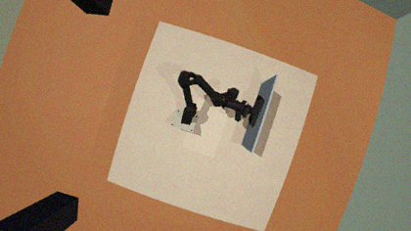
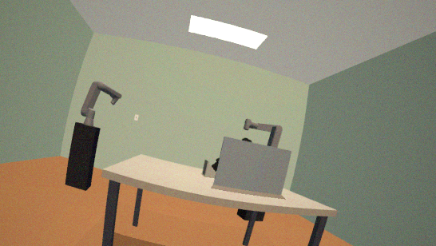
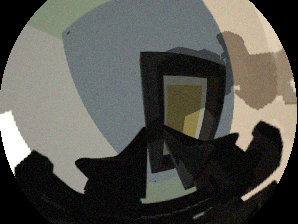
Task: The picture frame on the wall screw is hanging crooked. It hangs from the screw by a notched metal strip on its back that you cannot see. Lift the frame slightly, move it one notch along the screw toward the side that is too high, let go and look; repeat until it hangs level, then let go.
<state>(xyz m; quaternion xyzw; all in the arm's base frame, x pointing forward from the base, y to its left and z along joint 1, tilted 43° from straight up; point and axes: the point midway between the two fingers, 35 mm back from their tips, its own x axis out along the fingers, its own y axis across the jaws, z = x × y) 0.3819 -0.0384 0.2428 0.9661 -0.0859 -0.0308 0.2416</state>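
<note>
My gripper tip is now 50 mm above the picture frame, 20 mm to the right of it and 10 mm short of it. Also, from my gripper tip: blue-grey wall panel: 60 mm below, 20 mm ahead.
</note>
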